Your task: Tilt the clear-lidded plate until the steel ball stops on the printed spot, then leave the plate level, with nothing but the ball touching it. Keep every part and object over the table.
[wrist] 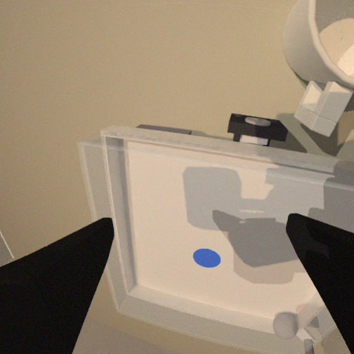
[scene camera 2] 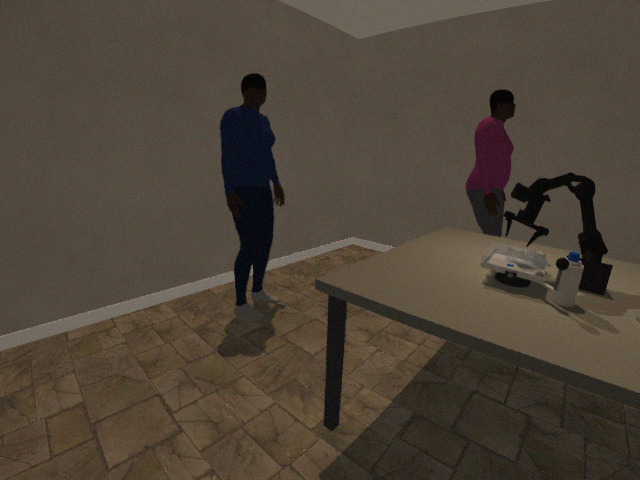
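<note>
The clear-lidded plate [scene camera 2: 496, 259] [wrist: 160, 200] stands on a dark round base [scene camera 2: 511, 280] and looks slightly tilted; its exact angle is unclear. The blue printed spot [scene camera 2: 510, 265] [wrist: 206, 258] shows on its pale floor. A grey sphere [wrist: 286, 325], which looks like the steel ball, is near the plate's lower right edge in the wrist view, away from the spot. The ball cannot be made out in the scene view. My gripper [scene camera 2: 517, 240] [wrist: 201, 224] is open and empty, above the plate, with its fingers spread wide. Shadows fall across the plate's floor.
A white cylindrical container with a blue top [scene camera 2: 568, 284] stands beside the plate, near the arm's base. A black knob [scene camera 2: 562, 264] shows in front of it. A white hollow round part [wrist: 298, 42] and a black bracket [wrist: 257, 128] lie beyond the plate's upper edge. Two people stand beyond the table [scene camera 2: 408, 284].
</note>
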